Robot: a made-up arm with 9 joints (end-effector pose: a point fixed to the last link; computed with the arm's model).
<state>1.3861 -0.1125 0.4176 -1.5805 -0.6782 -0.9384 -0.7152 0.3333 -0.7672</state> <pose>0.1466 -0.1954 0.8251 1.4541 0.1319 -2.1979</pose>
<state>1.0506 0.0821 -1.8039 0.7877 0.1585 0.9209 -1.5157 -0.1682 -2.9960</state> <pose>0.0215 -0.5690 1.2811 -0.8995 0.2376 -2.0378</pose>
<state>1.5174 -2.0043 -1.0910 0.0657 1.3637 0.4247 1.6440 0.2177 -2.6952</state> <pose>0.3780 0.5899 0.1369 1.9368 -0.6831 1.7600</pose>
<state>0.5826 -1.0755 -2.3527 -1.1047 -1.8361 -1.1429 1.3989 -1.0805 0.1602</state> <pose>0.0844 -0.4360 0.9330 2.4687 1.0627 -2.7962</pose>
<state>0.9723 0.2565 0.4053 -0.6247 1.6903 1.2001 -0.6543 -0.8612 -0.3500</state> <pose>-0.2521 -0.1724 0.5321 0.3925 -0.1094 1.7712</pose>
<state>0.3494 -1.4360 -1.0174 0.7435 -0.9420 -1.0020 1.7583 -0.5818 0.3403</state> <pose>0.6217 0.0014 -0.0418 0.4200 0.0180 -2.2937</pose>
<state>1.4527 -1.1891 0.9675 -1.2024 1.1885 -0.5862 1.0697 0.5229 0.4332</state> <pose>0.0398 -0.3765 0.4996 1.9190 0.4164 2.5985</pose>
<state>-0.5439 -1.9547 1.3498 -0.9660 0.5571 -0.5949 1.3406 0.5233 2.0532</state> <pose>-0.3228 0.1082 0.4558 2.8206 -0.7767 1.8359</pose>
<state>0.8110 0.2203 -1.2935 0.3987 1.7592 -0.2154 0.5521 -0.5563 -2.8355</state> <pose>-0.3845 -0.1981 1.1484 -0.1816 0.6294 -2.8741</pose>
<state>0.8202 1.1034 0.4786 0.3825 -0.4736 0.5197 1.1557 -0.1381 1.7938</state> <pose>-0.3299 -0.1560 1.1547 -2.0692 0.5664 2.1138</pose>
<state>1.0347 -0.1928 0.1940 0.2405 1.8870 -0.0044 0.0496 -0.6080 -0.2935</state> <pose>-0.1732 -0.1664 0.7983 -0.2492 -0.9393 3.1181</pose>
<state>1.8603 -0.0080 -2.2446 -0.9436 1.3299 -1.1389 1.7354 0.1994 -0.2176</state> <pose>0.1931 0.8276 1.3019 -2.4850 -1.3554 -2.2993</pose>
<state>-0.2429 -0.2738 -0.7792 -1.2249 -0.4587 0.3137 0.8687 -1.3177 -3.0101</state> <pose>0.3727 -0.5262 0.0339 -2.9137 0.0768 -1.5534</pose>
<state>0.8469 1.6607 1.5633 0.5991 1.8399 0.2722 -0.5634 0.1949 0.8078</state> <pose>-0.2301 0.2505 0.7661 -0.9842 1.4631 2.5365</pose>
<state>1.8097 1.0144 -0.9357 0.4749 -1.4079 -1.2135 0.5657 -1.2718 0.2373</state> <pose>-0.4291 0.1947 1.1877 -3.0725 0.5549 -1.2511</pose>
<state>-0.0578 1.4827 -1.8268 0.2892 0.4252 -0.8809 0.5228 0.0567 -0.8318</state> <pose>-0.4321 -0.6174 0.7888 2.7743 -0.4167 -2.1074</pose>
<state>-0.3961 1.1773 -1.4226 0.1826 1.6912 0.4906 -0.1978 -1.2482 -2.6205</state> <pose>-0.6515 -0.3490 0.1519 0.6355 0.9561 -3.0799</pose>
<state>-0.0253 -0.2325 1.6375 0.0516 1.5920 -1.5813 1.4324 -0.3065 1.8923</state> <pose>0.2868 0.2062 0.3706 1.8152 0.7555 -1.3451</pose>
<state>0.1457 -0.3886 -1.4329 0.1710 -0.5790 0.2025 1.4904 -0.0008 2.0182</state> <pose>0.5408 -0.0710 0.2859 0.4932 -0.4582 2.6763</pose>
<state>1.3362 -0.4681 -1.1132 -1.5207 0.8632 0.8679 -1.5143 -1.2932 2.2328</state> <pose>-0.3049 -0.1856 0.9803 0.7010 -0.0778 -1.1592</pose>
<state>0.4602 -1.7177 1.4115 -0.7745 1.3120 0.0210 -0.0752 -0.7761 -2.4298</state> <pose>0.4906 -0.1536 0.6103 2.3514 -0.8278 -0.5833</pose>
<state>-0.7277 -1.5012 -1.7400 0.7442 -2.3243 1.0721 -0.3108 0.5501 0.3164</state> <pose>0.3079 0.3956 0.7299 3.0469 1.2001 1.4812</pose>
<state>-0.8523 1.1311 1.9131 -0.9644 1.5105 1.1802 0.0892 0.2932 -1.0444</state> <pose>-0.4822 -0.1726 0.1206 2.1444 0.5136 2.3433</pose>
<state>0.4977 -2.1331 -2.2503 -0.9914 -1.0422 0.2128 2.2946 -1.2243 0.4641</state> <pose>0.5701 -0.1076 0.0579 0.6309 0.0970 2.8002</pose>
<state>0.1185 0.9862 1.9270 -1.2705 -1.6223 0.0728 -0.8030 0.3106 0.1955</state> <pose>0.0164 -0.2417 0.5718 -1.5222 -1.2199 2.1110</pose>
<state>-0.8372 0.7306 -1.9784 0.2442 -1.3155 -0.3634 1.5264 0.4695 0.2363</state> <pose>-0.2775 -0.2388 -0.4267 0.1139 -0.1466 -3.0265</pose>
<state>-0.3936 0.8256 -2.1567 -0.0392 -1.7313 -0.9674 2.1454 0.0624 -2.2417</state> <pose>-0.8164 -0.2900 0.3541 -0.2410 0.3811 -3.1067</pose>
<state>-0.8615 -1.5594 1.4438 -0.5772 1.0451 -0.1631 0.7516 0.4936 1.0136</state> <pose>0.2382 0.5152 0.3436 -0.0146 -0.8204 2.7428</pose>
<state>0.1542 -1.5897 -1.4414 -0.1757 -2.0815 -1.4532 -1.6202 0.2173 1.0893</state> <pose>0.0318 0.1018 0.5075 0.3760 0.7437 -0.8391</pose>
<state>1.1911 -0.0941 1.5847 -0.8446 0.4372 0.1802 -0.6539 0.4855 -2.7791</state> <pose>-0.1753 -0.2348 1.0366 1.7385 -1.0288 -1.9656</pose>
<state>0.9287 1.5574 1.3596 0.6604 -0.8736 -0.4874 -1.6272 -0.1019 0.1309</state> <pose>-0.3612 0.1873 0.3420 -0.0675 -0.1387 -2.4447</pose>
